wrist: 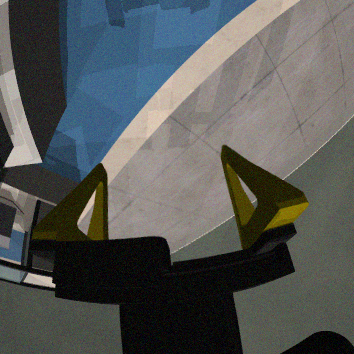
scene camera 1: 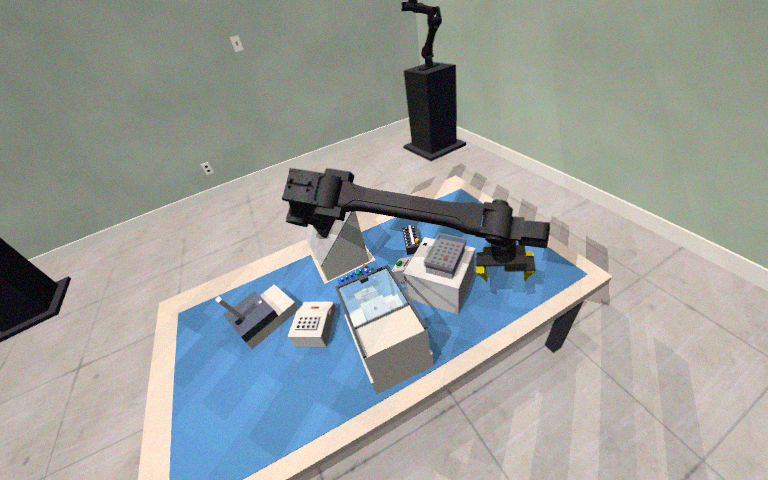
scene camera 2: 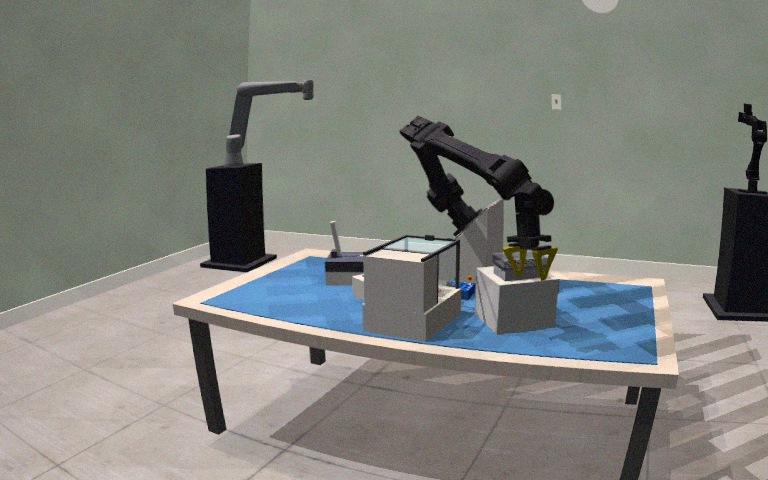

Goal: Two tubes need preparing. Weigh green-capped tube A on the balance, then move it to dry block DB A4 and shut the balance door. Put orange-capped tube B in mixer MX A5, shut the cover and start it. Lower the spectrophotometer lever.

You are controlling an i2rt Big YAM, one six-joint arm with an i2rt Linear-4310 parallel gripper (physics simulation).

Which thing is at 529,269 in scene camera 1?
The gripper.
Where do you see a grey device with lever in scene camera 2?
340,266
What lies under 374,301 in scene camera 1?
A balance door.
